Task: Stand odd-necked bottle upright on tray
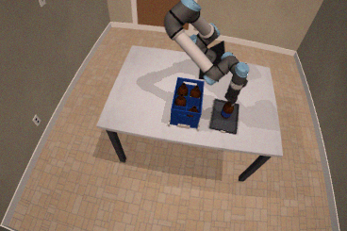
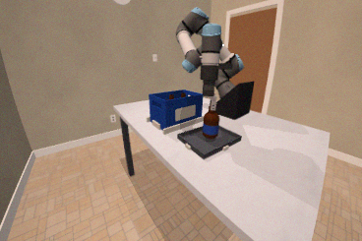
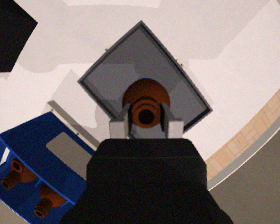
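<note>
Now: hand 70 mm above the bottle. The rest, counted from my hand: dark tray 160 mm below; then blue crate 10 mm behind, 280 mm to the right, 90 mm below.
</note>
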